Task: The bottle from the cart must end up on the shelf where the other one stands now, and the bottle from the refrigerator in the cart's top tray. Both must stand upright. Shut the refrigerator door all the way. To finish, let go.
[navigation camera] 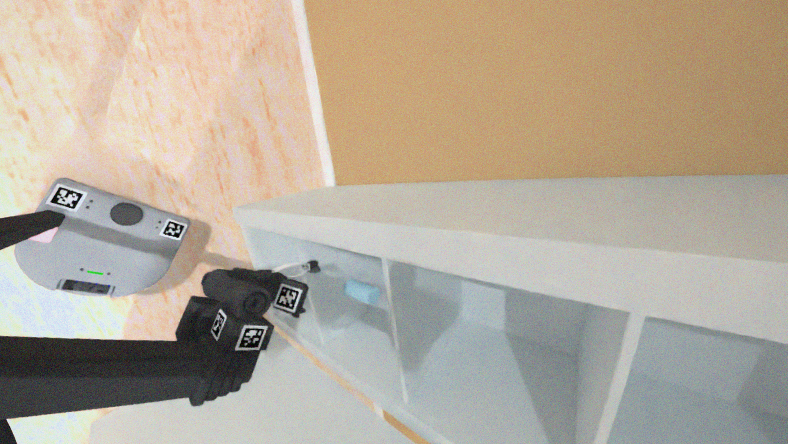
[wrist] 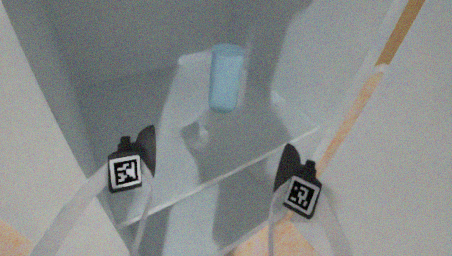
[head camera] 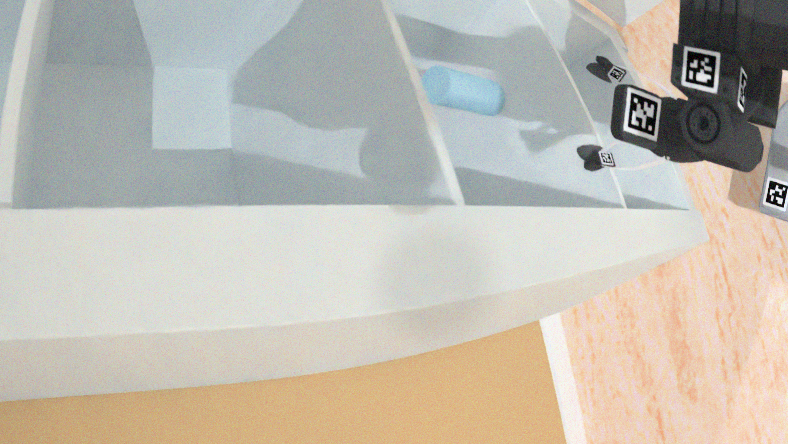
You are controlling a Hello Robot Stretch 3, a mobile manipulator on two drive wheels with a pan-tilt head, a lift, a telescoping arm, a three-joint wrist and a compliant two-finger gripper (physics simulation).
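Places are measured from the robot's base along level axes (x ahead, y left, z up), in metres.
Pixels of known places: gripper, fingertip midpoint: [navigation camera: 309,288] [head camera: 588,110]; robot's base, origin of the base link: [navigation camera: 126,212].
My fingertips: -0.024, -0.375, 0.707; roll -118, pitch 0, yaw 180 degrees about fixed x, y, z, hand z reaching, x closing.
Observation:
Ahead of a thing's pixels: the offset from my fingertips to its middle, as dx, dy, dz. "spot": to the spot under its first point.
A light blue bottle @(+0.007, -0.329, -0.116) [head camera: 463,91] [navigation camera: 362,291] [wrist: 226,79] stands upright on a shelf [head camera: 579,99] [navigation camera: 318,325] [wrist: 220,178] inside the refrigerator @(spot: +0.149, +0.039, +0.457) [head camera: 220,259] [navigation camera: 496,220] [wrist: 22,145]. My gripper [head camera: 596,113] [wrist: 218,151] is open, with nothing between its fingers. Its fingertips reach over the shelf's front edge, short of the bottle and apart from it. In the navigation camera view one fingertip shows and the wrist hides most of the other. The cart and a second bottle do not show.
A pale panel [navigation camera: 181,408] [wrist: 420,165], apparently the open refrigerator door, stands to the right in the wrist view. Another shelf edge @(spot: +0.044, -0.070, +0.216) [head camera: 421,104] [navigation camera: 394,330] lies above the bottle. My grey base [navigation camera: 137,248] is on the wooden floor. A tan wall [head camera: 275,408] [navigation camera: 523,82] stands beside the refrigerator.

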